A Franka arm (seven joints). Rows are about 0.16 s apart.
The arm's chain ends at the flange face. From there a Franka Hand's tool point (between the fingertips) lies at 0.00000 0.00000 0.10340 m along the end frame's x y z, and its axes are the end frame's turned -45 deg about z.
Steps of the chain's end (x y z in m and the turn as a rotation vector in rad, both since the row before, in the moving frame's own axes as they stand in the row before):
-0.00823 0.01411 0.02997 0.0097 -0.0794 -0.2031
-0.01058 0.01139 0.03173 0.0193 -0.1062 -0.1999
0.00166 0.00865 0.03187 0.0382 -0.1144 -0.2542
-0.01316 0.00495 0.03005 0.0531 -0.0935 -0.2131
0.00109 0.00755 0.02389 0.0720 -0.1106 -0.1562
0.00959 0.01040 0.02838 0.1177 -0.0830 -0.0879
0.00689 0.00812 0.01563 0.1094 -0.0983 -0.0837
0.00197 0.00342 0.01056 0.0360 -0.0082 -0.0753
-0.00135 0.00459 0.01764 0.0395 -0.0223 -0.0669
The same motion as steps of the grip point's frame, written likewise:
-0.02151 -0.00179 0.02964 0.0630 -0.0493 -0.2031
-0.02275 -0.00789 0.03113 0.0887 -0.0614 -0.1999
-0.01185 -0.00302 0.03112 0.1079 -0.0539 -0.2542
-0.01687 -0.01611 0.02946 0.1037 -0.0286 -0.2131
-0.00841 -0.00693 0.02299 0.1291 -0.0273 -0.1562
0.00131 -0.00058 0.02731 0.1419 0.0245 -0.0879
-0.00070 -0.00453 0.01451 0.1469 0.0078 -0.0837
0.00088 0.00051 0.01049 0.0313 0.0197 -0.0753
-0.00310 -0.00226 0.01753 0.0437 0.0122 -0.0669

